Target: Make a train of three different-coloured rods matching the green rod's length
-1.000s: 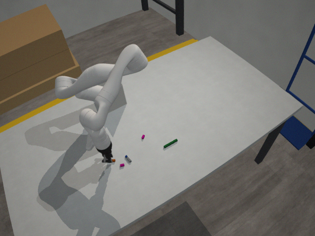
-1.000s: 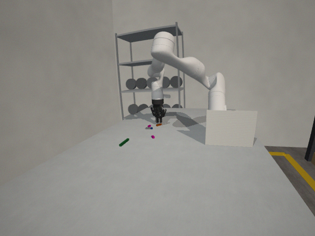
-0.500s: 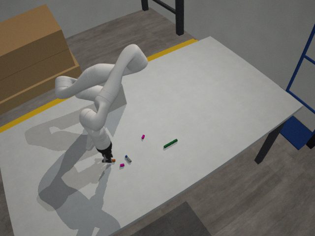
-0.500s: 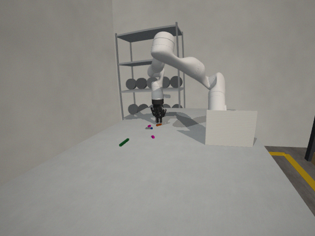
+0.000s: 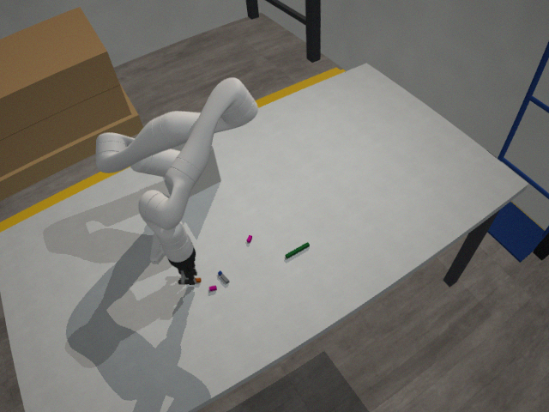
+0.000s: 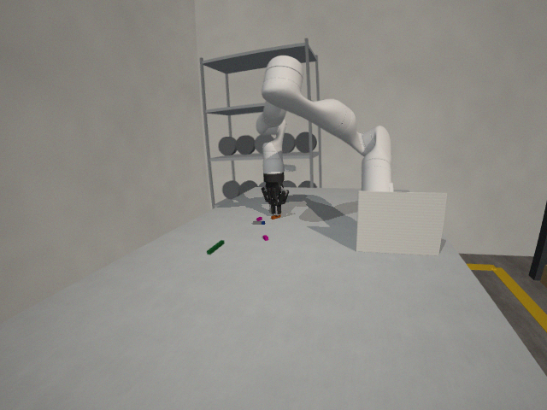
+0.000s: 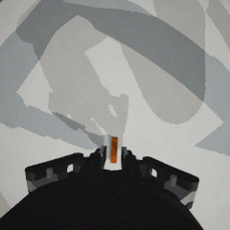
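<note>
The orange rod is 3 cm below my hand. Also, from my hand: grey rod (8 cm to the left, 4 cm ahead, 3 cm below); blue rod (8 cm to the left, 3 cm below, 2 cm ahead); green rod (31 cm to the left, 8 cm ahead, 3 cm below).
</note>
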